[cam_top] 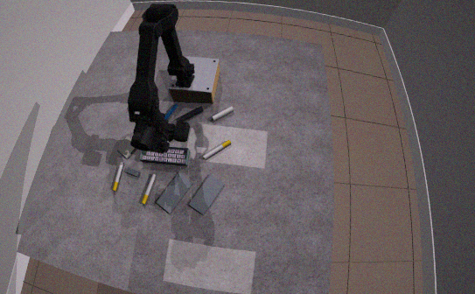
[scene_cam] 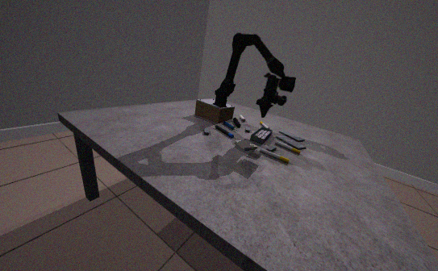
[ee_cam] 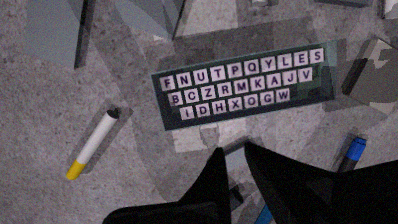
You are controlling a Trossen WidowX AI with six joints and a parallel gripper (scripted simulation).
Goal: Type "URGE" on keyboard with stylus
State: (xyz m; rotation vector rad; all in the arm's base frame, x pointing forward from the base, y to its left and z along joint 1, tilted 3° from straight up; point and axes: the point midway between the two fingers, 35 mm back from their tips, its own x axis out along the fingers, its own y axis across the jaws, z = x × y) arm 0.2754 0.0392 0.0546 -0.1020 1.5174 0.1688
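The blue stylus lies 12 cm behind my gripper tip, 9 cm to the right of it and 9 cm below it. Also, from my gripper tip: pale pad 21 cm to the right, 9 cm below, 4 cm ahead; then grey block 14 cm to the right, 14 cm ahead, 9 cm below.
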